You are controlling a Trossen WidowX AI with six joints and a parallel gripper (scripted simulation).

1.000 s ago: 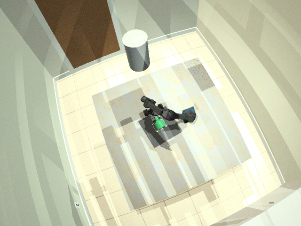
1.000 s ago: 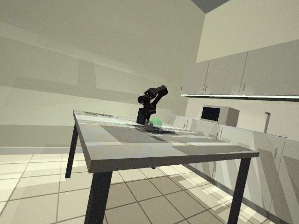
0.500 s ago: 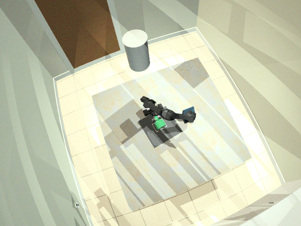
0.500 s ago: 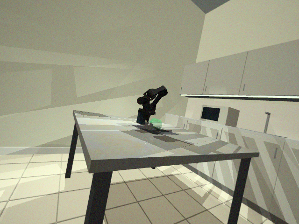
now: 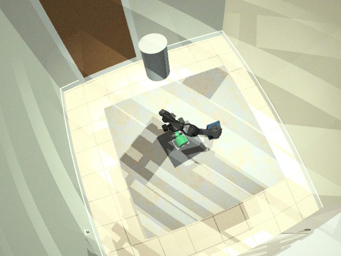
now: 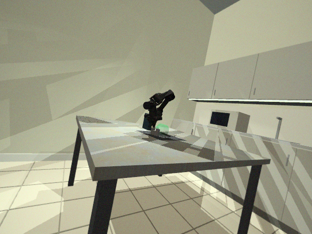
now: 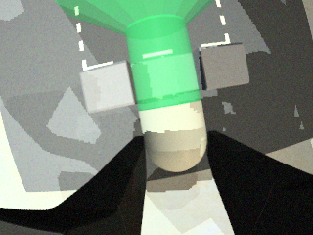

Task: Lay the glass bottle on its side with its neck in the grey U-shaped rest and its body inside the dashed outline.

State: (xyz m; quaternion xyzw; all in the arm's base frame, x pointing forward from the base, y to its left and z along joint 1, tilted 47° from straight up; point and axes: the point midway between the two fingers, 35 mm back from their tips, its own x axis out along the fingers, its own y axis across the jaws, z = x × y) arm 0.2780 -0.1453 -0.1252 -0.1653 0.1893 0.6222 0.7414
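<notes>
My gripper tip is now 50 mm to the right of the green glass bottle and 10 mm above it. Also, from my gripper tip: dark grey mat 110 mm to the left, 60 mm below.
</notes>
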